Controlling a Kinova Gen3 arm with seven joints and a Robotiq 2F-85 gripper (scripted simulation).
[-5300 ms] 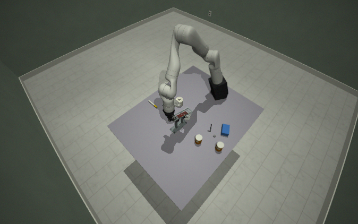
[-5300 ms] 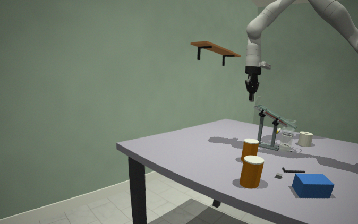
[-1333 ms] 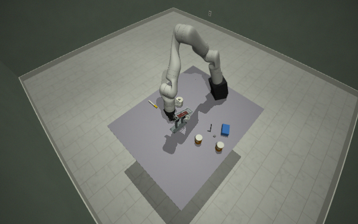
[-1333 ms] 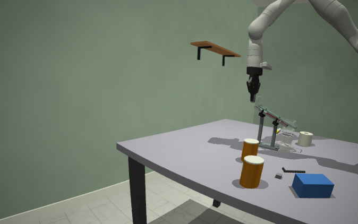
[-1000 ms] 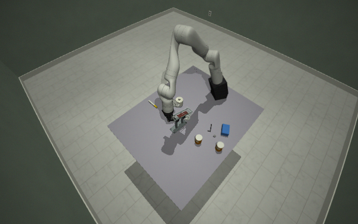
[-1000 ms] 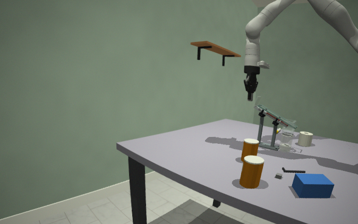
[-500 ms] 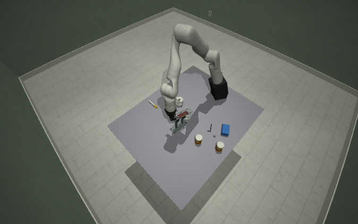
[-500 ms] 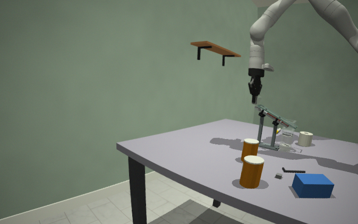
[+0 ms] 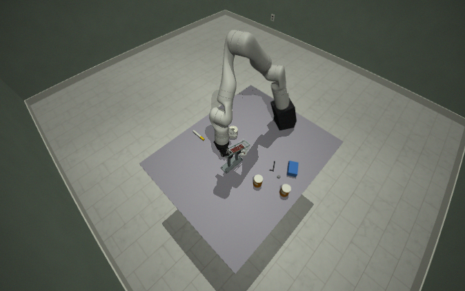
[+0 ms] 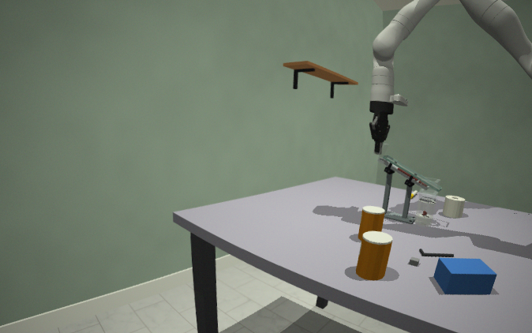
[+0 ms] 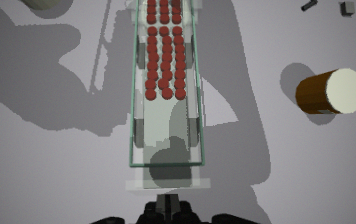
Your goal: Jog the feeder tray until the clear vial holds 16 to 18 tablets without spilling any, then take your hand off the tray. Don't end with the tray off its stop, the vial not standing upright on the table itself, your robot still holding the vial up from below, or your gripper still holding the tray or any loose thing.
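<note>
The feeder tray lies 8 cm behind my hand, 5 cm below it and 1 cm to the left of it. Also, from my hand: black hex key: 23 cm to the left, 23 cm behind, 20 cm below; then clear vial: 18 cm behind, 16 cm below, 1 cm to the left; then white roll: 26 cm behind, 17 cm below, 16 cm to the right.
</note>
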